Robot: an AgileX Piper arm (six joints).
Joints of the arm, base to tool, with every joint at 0 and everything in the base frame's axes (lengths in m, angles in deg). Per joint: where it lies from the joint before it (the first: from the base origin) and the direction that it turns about. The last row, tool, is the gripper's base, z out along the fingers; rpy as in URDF.
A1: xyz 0 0 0.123 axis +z
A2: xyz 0 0 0 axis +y
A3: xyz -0.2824 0 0.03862 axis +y
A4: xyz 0.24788 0 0.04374 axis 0.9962 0 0.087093
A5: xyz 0 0 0 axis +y
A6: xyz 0.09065 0 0.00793 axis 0.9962 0 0.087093
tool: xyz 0 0 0 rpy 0 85 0
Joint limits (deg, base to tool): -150..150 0..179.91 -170..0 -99.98..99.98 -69.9..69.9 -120..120
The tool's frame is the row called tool.
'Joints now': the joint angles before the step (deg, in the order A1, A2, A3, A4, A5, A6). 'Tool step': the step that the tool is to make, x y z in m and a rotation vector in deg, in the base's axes. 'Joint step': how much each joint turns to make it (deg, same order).
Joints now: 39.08 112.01 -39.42 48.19 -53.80 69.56
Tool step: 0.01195 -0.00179 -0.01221 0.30 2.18 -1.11
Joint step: -1.84 2.98 -2.35 -0.46 1.89 0.63
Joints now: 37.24 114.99 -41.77 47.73 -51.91 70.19
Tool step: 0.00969 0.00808 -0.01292 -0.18 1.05 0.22
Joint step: 0.00 3.67 -3.15 -0.06 0.68 0.06
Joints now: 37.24 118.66 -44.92 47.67 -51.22 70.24
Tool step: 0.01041 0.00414 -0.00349 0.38 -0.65 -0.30
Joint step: -0.51 1.95 -2.69 -0.23 0.00 0.00
